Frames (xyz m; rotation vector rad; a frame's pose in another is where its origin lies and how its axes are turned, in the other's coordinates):
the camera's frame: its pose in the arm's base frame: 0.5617 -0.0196 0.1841 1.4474 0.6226 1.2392
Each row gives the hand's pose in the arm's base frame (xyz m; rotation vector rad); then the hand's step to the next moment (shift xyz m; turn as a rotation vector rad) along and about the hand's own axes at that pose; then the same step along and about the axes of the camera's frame.
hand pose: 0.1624 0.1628 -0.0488 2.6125 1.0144 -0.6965
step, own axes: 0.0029 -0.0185 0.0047 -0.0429 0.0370 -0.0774
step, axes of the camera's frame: 0.0053 -0.0069 -0.0172 0.0215 0.0839 0.0411
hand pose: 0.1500 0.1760 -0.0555 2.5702 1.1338 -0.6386
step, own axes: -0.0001 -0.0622 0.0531 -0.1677 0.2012 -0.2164
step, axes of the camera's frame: -0.0199 -0.0368 -0.0703 0.0012 0.2778 0.1956
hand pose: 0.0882 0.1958 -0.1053 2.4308 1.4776 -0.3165
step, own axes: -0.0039 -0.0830 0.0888 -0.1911 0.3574 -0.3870
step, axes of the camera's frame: -0.0557 -0.0669 -0.0849 0.0850 0.4263 0.3537
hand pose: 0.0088 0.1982 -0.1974 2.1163 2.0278 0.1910
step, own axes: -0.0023 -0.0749 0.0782 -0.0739 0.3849 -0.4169
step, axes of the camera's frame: -0.0540 -0.0723 -0.0599 0.2072 0.4145 0.3356
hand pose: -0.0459 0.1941 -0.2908 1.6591 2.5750 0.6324
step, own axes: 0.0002 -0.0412 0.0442 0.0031 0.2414 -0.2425
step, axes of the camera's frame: -0.0276 -0.0443 -0.0304 0.1653 0.2433 0.1748
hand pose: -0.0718 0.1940 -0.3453 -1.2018 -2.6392 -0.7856
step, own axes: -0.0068 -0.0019 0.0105 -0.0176 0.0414 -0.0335
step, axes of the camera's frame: -0.0031 -0.0121 0.0024 0.0210 0.0289 0.0432
